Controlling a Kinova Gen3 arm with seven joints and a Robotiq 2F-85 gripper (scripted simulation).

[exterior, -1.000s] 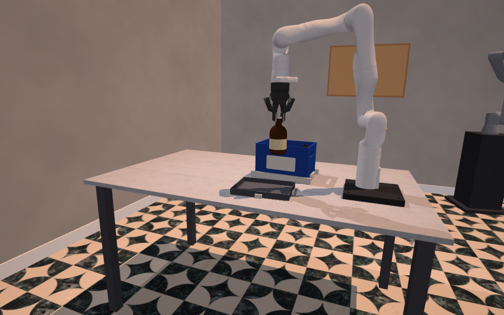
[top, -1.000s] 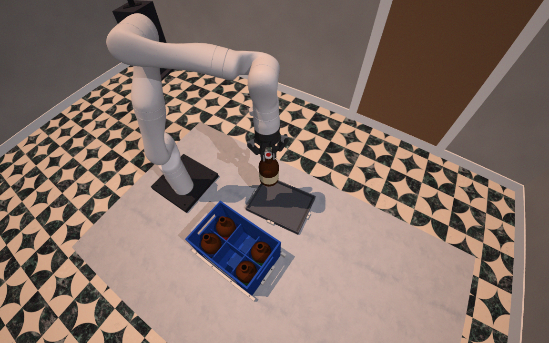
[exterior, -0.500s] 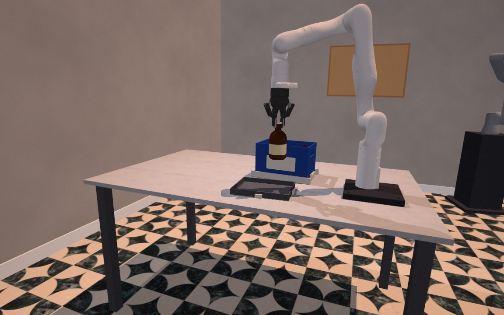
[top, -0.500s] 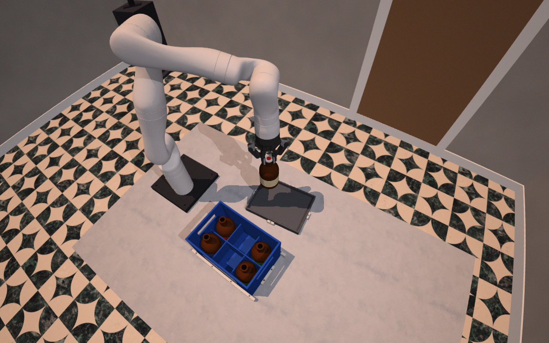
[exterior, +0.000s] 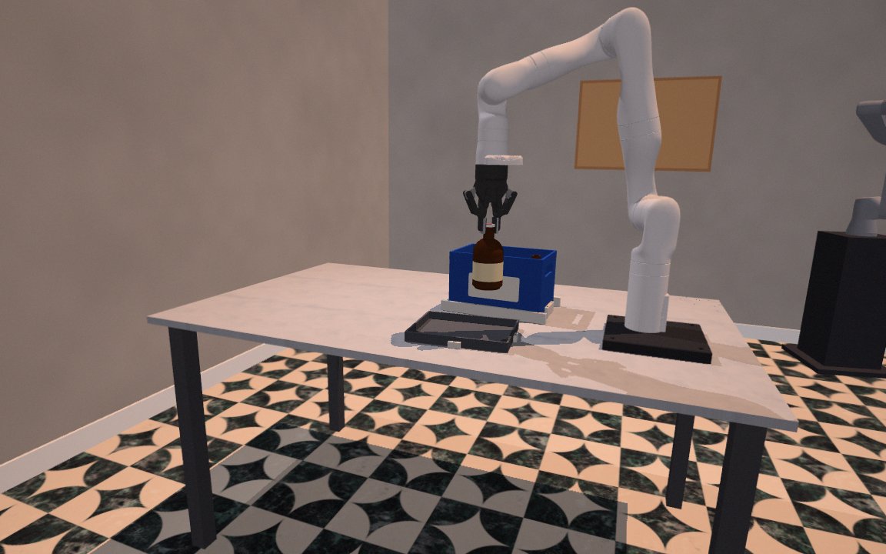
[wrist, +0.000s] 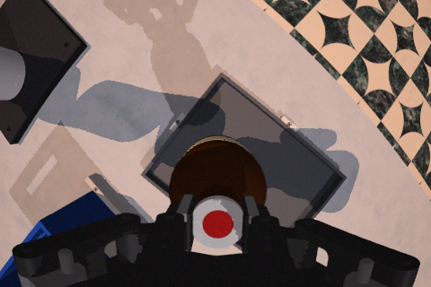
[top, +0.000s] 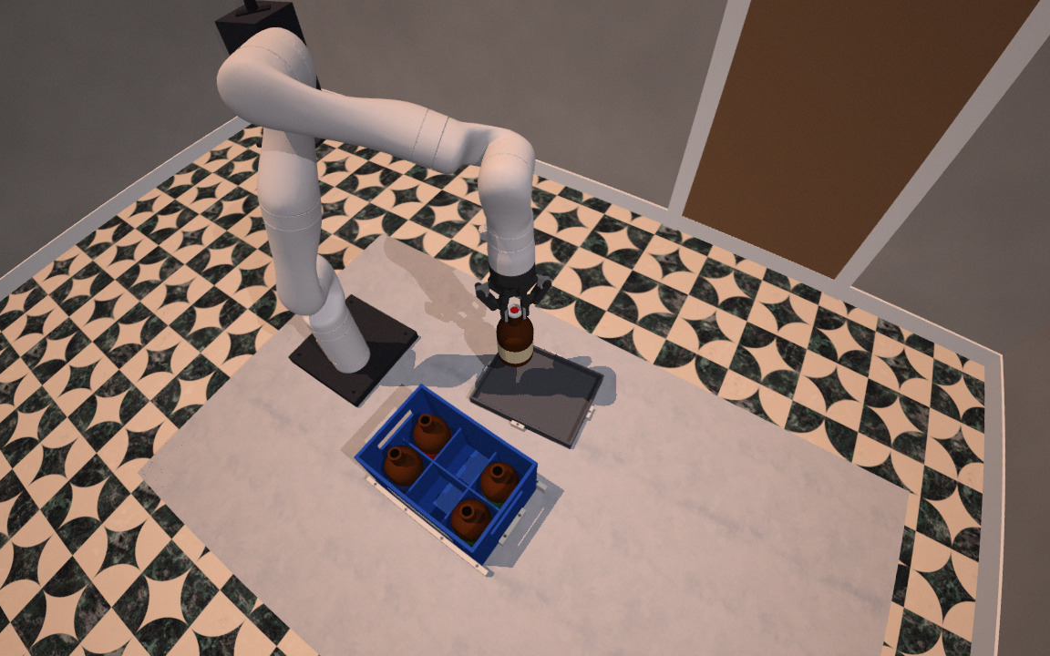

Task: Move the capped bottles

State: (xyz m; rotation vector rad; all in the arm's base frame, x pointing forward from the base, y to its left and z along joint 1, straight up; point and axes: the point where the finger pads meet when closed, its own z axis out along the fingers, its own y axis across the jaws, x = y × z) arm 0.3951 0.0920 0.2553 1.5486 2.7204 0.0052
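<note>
Right now my hand is 70 mm above the brown capped bottle. From my hand the other things lie so: dark tray (50 mm ahead, 10 mm to the right, 270 mm below); then blue crate (30 mm behind, 280 mm to the right, 200 mm below).
</note>
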